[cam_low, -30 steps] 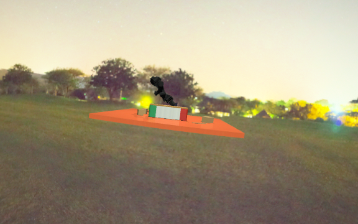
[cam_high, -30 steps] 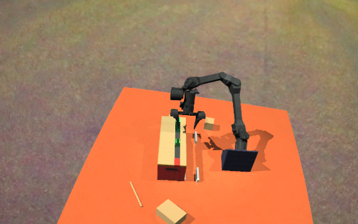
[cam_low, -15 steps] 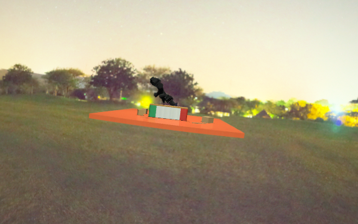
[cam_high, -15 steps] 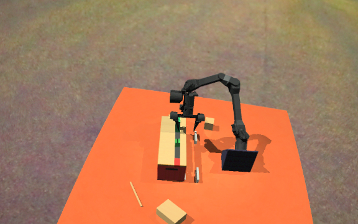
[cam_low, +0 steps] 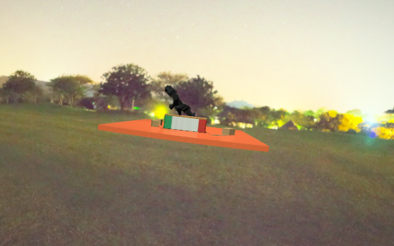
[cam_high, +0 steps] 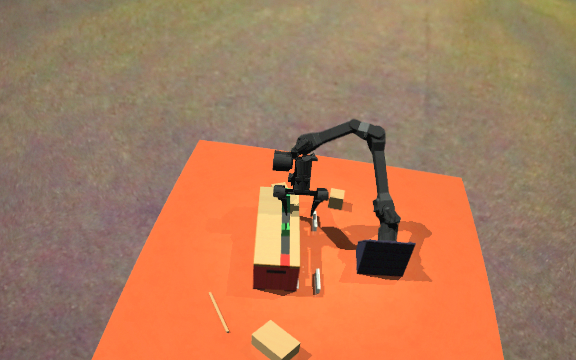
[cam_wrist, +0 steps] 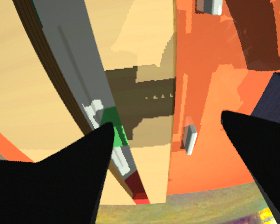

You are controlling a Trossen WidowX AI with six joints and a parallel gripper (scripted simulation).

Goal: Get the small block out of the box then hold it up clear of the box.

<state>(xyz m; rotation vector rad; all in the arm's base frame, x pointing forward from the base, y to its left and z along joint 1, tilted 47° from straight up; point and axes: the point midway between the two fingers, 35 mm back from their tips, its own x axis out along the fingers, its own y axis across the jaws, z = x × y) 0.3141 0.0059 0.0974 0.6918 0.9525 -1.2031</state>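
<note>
My gripper tip is now 60 mm to the right of the long box, 60 mm above it and 20 mm short of it. Also, from my gripper tip: green block (50 mm to the left, 40 mm ahead, 30 mm below); then thin tan rod (400 mm to the left, 170 mm ahead, 120 mm below).
</note>
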